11 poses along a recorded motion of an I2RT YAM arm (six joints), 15 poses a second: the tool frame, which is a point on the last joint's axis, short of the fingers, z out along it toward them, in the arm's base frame.
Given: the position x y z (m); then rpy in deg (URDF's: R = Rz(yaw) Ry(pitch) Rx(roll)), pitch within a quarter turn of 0, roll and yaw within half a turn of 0.
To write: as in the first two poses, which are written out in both.
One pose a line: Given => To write
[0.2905, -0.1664, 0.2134, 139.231, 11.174, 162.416] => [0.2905, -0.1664, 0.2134, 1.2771, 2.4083, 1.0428]
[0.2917, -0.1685, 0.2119, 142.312, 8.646, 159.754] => [0.2917, -0.1685, 0.2119, 1.3270, 2.4692, 1.0253]
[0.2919, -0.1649, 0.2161, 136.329, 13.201, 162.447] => [0.2919, -0.1649, 0.2161, 1.2433, 2.3521, 1.0296]
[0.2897, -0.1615, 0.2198, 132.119, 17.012, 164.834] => [0.2897, -0.1615, 0.2198, 1.1796, 2.2670, 1.0475]
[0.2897, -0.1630, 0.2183, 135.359, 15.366, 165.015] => [0.2897, -0.1630, 0.2183, 1.1980, 2.3269, 1.0471]
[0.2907, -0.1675, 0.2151, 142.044, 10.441, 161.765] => [0.2907, -0.1675, 0.2151, 1.2797, 2.4582, 1.0243]
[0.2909, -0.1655, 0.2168, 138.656, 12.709, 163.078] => [0.2909, -0.1655, 0.2168, 1.2418, 2.3926, 1.0304]
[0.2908, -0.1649, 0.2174, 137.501, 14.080, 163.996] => [0.2908, -0.1649, 0.2174, 1.2153, 2.3676, 1.0320]
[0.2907, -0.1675, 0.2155, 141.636, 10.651, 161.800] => [0.2907, -0.1675, 0.2155, 1.2766, 2.4505, 1.0238]
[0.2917, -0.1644, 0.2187, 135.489, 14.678, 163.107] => [0.2917, -0.1644, 0.2187, 1.2132, 2.3321, 1.0237]
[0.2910, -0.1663, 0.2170, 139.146, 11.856, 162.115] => [0.2910, -0.1663, 0.2170, 1.2603, 2.4042, 1.0254]
